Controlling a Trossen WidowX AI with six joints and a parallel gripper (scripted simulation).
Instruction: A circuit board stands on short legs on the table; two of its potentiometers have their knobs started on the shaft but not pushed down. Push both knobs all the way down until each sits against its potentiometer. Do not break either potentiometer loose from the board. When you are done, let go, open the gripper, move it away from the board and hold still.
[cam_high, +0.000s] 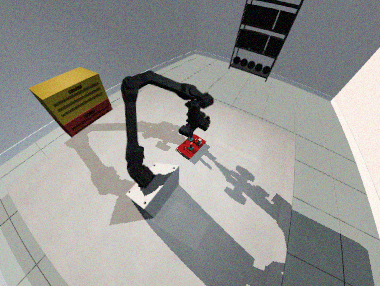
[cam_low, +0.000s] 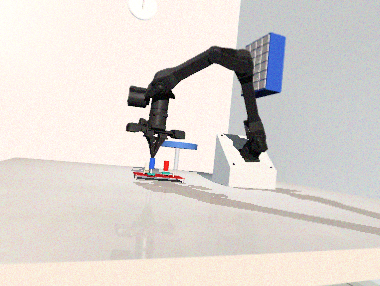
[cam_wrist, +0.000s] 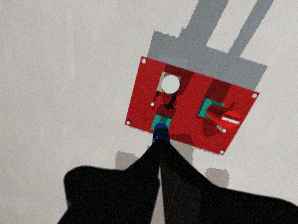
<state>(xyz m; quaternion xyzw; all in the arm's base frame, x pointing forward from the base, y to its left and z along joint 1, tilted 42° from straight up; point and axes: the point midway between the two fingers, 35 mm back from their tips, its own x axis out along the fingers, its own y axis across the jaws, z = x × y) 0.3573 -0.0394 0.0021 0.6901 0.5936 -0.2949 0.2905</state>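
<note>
Right now the red knob is 6 cm behind my gripper tip, 3 cm to the right of it and 2 cm below it. Also, from my gripper tip: blue knob (1 cm below).
</note>
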